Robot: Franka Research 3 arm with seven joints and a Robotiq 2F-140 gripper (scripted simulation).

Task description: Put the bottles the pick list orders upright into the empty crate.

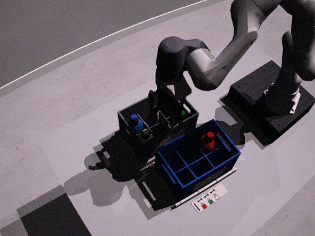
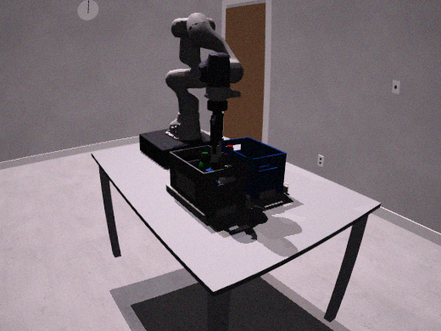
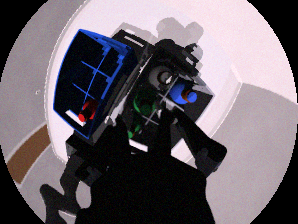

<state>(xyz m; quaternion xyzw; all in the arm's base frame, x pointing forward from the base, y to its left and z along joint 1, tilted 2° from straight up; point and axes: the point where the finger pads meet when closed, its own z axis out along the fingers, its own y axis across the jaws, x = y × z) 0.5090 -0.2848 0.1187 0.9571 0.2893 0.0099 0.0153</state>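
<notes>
My hand is 1 cm past the black crate, 5 cm to the left of it and 11 cm above it. Also, from my hand: white-labelled bottle (9 cm ahead, 2 cm to the right, 10 cm below); then blue-label bottle (7 cm ahead, 10 cm to the right, 10 cm below); then red-label bottle (8 cm behind, 17 cm to the left, 10 cm below).
</notes>
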